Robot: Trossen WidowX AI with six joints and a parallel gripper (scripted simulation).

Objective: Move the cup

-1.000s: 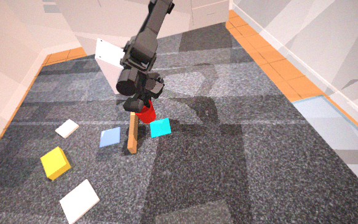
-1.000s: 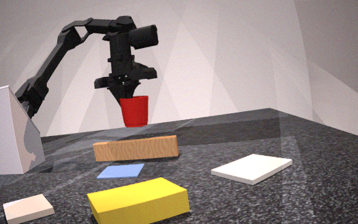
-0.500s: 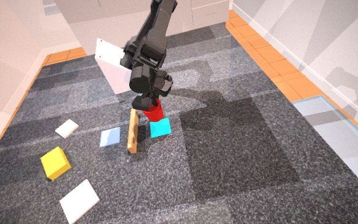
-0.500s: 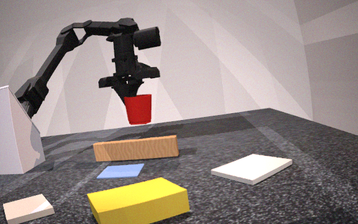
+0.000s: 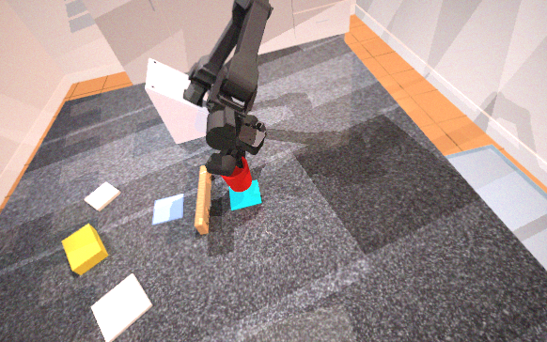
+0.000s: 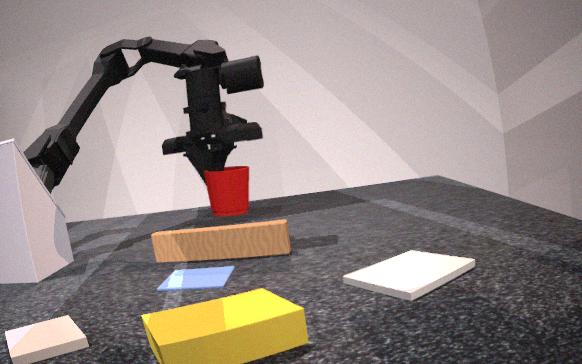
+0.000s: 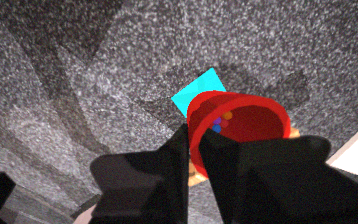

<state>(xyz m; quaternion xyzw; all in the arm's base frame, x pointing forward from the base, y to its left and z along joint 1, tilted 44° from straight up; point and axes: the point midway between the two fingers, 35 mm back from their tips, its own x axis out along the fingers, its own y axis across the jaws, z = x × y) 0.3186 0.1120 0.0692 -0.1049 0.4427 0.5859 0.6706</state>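
Right now my gripper tip is 9 cm above the cyan pad, 3 cm short of it and 2 cm to the left of it. Also, from my gripper tip: red cup (3 cm ahead, 2 cm to the right); then wooden block (12 cm to the right, 7 cm below, 2 cm ahead); then pale blue pad (23 cm to the right, 9 cm below, 1 cm ahead).
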